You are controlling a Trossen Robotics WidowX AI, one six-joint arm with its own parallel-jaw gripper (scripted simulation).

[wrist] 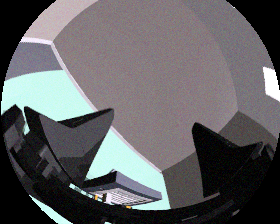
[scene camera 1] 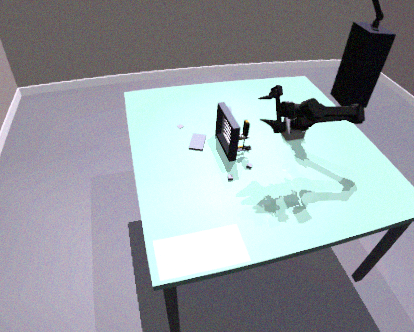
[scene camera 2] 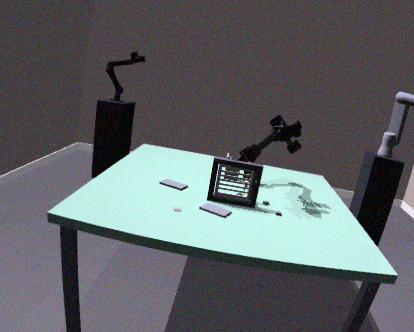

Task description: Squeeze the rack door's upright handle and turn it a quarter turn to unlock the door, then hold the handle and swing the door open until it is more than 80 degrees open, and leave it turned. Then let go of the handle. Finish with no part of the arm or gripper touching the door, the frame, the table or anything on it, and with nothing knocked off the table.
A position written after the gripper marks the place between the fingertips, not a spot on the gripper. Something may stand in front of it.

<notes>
The gripper (scene camera 1: 259, 108) is open and holds nothing.
The gripper shows as well in the wrist view (wrist: 156, 120).
</notes>
